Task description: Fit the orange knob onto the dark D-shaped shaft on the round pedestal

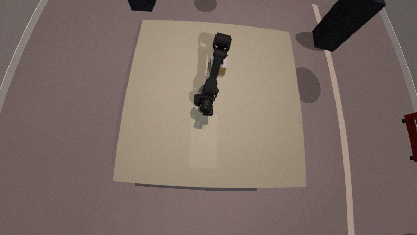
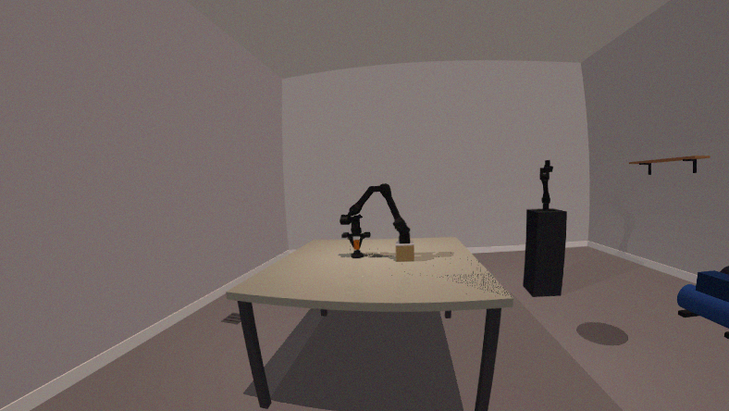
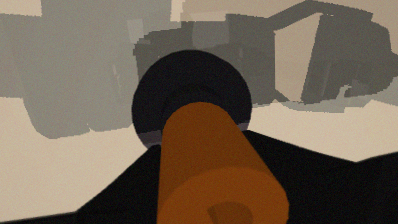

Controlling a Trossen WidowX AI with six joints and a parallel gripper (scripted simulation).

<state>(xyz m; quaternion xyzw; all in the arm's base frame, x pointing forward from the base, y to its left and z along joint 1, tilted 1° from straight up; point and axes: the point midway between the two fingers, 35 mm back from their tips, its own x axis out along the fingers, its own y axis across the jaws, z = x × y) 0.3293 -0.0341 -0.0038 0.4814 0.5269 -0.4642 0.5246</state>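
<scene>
The round pedestal lies 3 cm below my gripper tip. From my gripper tip the other things lie so: orange knob: 2 cm above.
</scene>
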